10 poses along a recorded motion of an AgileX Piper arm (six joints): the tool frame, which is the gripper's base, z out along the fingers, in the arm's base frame.
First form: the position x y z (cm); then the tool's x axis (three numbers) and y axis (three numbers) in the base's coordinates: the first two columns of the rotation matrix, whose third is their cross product.
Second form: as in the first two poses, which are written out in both.
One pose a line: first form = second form
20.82 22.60 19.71 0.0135 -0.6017 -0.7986 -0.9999 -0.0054 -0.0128 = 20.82 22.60 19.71 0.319 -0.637 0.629 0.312
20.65 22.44 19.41 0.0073 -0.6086 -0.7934 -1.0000 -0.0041 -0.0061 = 20.65 22.44 19.41 0.314 -0.636 0.632 0.312
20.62 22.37 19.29 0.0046 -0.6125 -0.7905 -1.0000 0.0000 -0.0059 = 20.62 22.37 19.29 0.313 -0.636 0.634 0.309
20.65 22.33 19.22 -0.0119 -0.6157 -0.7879 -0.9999 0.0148 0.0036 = 20.65 22.33 19.22 0.311 -0.630 0.641 0.309
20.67 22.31 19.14 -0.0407 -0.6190 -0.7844 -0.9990 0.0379 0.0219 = 20.67 22.31 19.14 0.307 -0.621 0.652 0.309
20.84 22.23 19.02 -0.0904 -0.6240 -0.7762 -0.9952 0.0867 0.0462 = 20.84 22.23 19.02 0.303 -0.602 0.672 0.306
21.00 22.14 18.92 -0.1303 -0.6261 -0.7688 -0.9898 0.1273 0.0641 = 21.00 22.14 18.92 0.300 -0.587 0.688 0.303
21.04 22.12 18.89 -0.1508 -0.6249 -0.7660 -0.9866 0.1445 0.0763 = 21.04 22.12 18.89 0.298 -0.579 0.695 0.303
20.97 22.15 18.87 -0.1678 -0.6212 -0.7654 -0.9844 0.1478 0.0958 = 20.97 22.15 18.87 0.293 -0.575 0.699 0.310
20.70 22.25 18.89 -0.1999 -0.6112 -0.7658 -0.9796 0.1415 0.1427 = 20.70 22.25 18.89 0.280 -0.567 0.702 0.328
